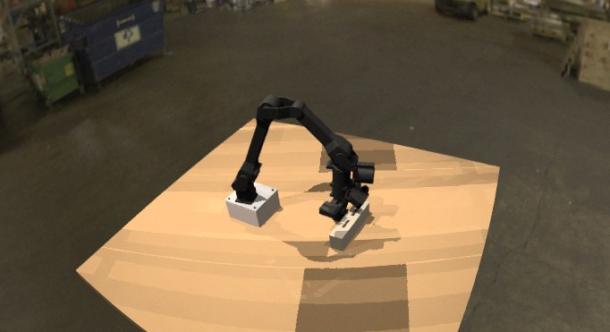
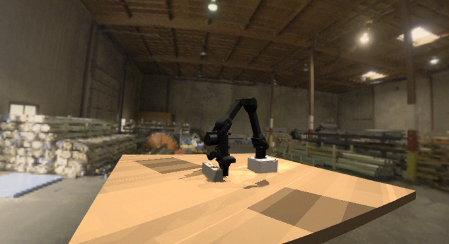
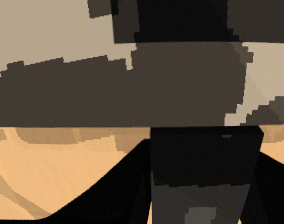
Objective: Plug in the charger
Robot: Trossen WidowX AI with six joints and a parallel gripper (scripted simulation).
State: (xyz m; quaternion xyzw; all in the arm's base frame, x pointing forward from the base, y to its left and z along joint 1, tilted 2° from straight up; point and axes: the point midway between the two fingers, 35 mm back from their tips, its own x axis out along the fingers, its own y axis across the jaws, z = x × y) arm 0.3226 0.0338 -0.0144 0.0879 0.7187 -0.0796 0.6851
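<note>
Now: the black two-prong charger 2 cm ahead of my gripper tip and 1 cm above it.
</note>
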